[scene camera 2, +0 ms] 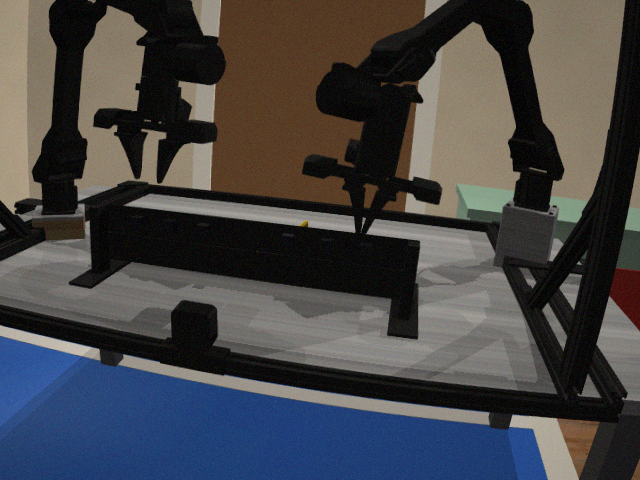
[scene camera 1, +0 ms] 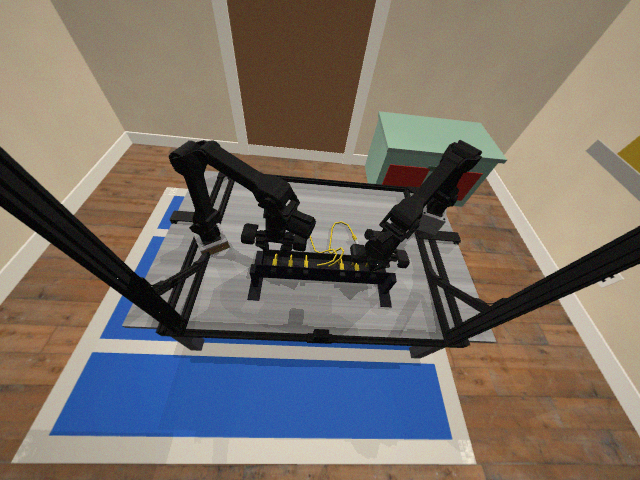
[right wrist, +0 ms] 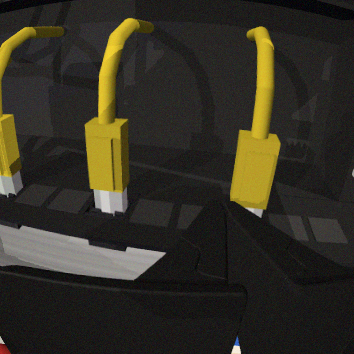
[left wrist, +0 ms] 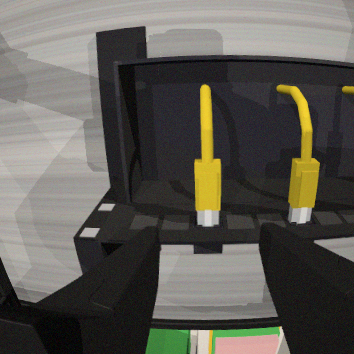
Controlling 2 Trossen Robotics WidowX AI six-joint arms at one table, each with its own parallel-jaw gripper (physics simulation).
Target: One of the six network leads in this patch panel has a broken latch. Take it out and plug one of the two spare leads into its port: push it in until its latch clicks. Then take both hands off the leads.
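Places are measured from the left arm's base along level axes (x back, y right, z up), in centimetres.
Pixels of known places: left gripper, fingertip midpoint: (scene camera 2: 148,181) (scene camera 1: 274,252) (left wrist: 209,236); right gripper, fingertip midpoint: (scene camera 2: 359,239) (scene camera 1: 370,270) (right wrist: 219,212); left arm's base at its link origin: (scene camera 2: 59,210) (scene camera 1: 210,236); right arm's base at its link origin: (scene camera 2: 532,206) (scene camera 1: 434,209).
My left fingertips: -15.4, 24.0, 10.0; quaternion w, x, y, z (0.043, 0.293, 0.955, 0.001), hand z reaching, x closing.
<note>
For each thing: its middle in the pictures, then the offset to it from my left fingertips, as dx, dy, dz.
- black patch panel at the middle of its body: (scene camera 2: 249,252) (scene camera 1: 323,271) -13.9, +9.5, -9.0
- yellow lead at the middle of its body: (left wrist: 207,207) +0.8, +1.2, -5.1
- rightmost lead at the middle of its body: (right wrist: 249,204) -27.7, +19.4, -5.1
The black patch panel (scene camera 1: 320,274) (scene camera 2: 248,258) stands on the table. In the left wrist view, a yellow lead (left wrist: 207,185) with a clear plug sits in its port, with another lead (left wrist: 303,182) to its right. My left gripper (scene camera 2: 148,180) (left wrist: 209,236) is open and empty, its fingertips either side of the first lead's port. My right gripper (scene camera 2: 361,232) (right wrist: 219,212) is shut, its tips together in front of the lower end of the rightmost lead (right wrist: 256,170), partly hiding its clear plug. Another lead (right wrist: 107,155) stands to the left. Spare yellow cables (scene camera 1: 338,223) lie behind the panel.
The black table frame (scene camera 1: 248,337) runs along the near edge, with a small black block (scene camera 2: 194,325) on it. Frame posts rise at both sides. A green cabinet (scene camera 1: 434,131) stands beyond the table at the back right.
</note>
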